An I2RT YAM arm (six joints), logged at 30 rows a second.
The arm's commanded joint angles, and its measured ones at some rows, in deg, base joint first. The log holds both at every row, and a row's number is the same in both.
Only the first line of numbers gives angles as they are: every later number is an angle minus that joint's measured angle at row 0.
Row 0, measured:
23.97, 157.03, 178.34, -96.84, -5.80, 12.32
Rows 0 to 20, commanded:
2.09, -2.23, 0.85, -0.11, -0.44, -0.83
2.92, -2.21, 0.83, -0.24, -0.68, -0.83
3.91, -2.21, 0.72, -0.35, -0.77, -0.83
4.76, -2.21, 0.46, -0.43, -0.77, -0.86
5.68, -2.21, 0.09, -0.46, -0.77, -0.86
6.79, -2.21, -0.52, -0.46, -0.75, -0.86
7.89, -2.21, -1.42, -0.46, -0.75, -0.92
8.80, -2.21, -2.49, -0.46, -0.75, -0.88
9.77, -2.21, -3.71, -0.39, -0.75, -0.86
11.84, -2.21, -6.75, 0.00, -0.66, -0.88
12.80, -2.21, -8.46, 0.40, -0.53, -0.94
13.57, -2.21, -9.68, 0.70, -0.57, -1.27
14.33, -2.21, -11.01, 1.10, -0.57, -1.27
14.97, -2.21, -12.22, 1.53, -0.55, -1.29
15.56, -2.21, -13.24, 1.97, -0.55, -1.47
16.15, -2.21, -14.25, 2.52, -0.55, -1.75
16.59, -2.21, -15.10, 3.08, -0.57, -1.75
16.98, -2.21, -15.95, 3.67, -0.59, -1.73
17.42, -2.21, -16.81, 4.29, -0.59, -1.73
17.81, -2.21, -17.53, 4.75, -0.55, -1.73
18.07, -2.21, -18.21, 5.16, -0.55, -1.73
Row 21, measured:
17.55, -0.79, -16.30, 4.31, -0.64, -0.90
